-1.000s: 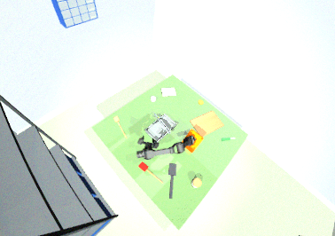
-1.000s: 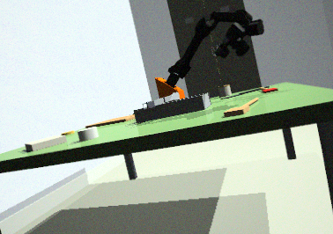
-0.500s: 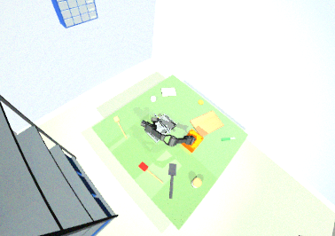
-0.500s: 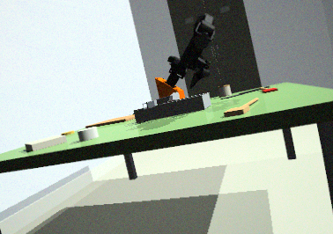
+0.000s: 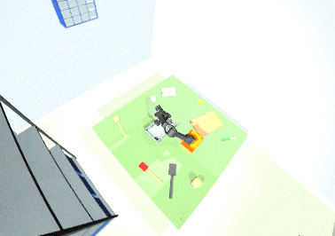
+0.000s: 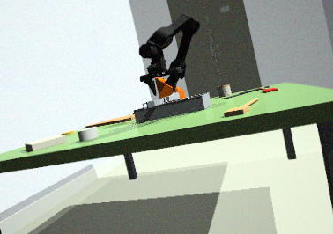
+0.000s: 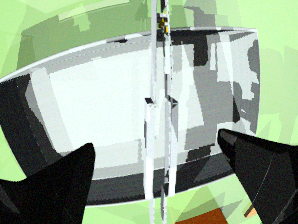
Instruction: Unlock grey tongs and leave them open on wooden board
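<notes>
Now: the roasting tin 7 cm below my gripper tip, 2 cm to the left of it and 2 cm behind it. Also, from my gripper tip: red-headed spatula 43 cm to the left, 26 cm behind, 9 cm below; then dark spatula 46 cm behind, 31 cm to the left, 9 cm below; then white block 43 cm to the right, 30 cm ahead, 8 cm below.
</notes>
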